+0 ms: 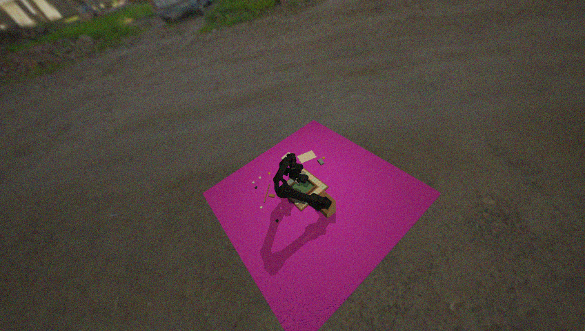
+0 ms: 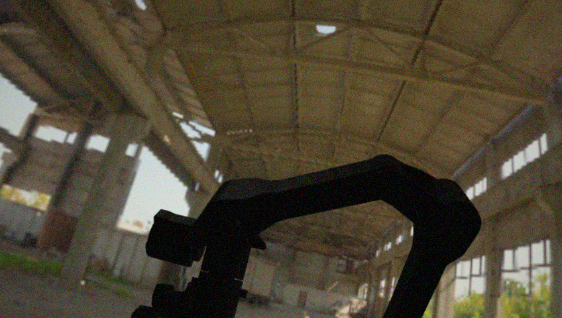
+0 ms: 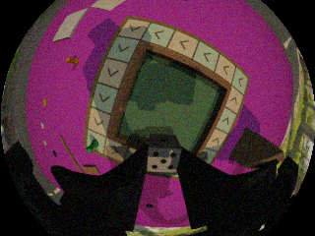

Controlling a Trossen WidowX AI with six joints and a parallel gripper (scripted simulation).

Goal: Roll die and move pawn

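Now: gripper tip 100 mm short of the small green piece, 90 mm to the right of it and 70 mm above it. Also, from my gripper tip: dice tray 10 mm behind, 30 mm to the right, 90 mm below; then white die right at my gripper tip; then thin stick 150 mm ahead, 210 mm to the left, 100 mm below.
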